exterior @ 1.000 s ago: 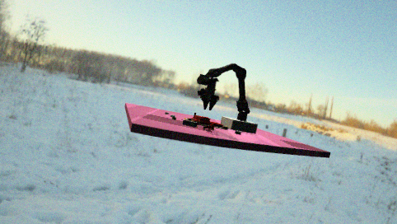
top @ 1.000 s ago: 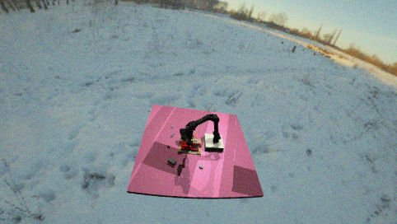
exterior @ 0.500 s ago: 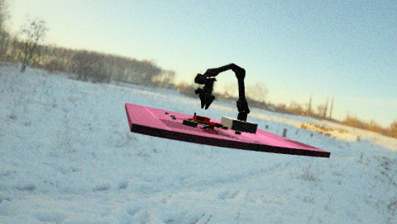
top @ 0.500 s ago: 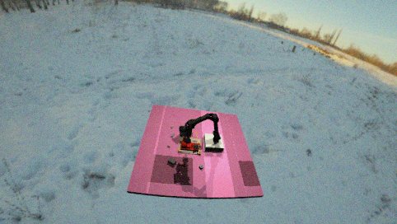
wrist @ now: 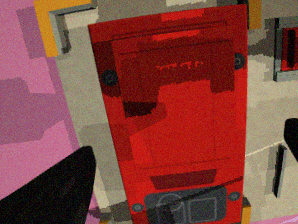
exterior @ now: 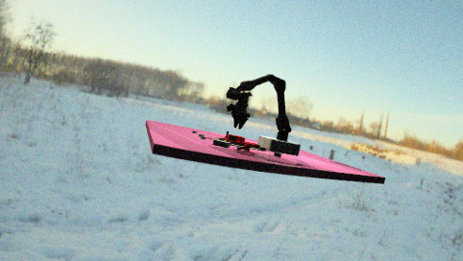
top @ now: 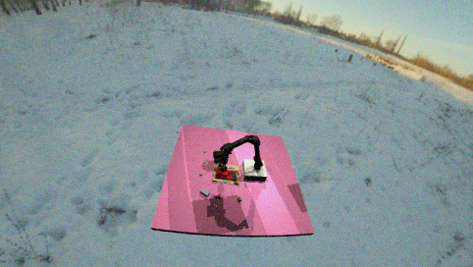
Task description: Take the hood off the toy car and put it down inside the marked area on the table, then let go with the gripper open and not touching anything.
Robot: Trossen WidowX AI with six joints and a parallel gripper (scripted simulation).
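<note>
My gripper tip is 50 mm above the red hood. Also, from my gripper tip: grey wheel 240 mm to the left, 190 mm behind, 80 mm below.
</note>
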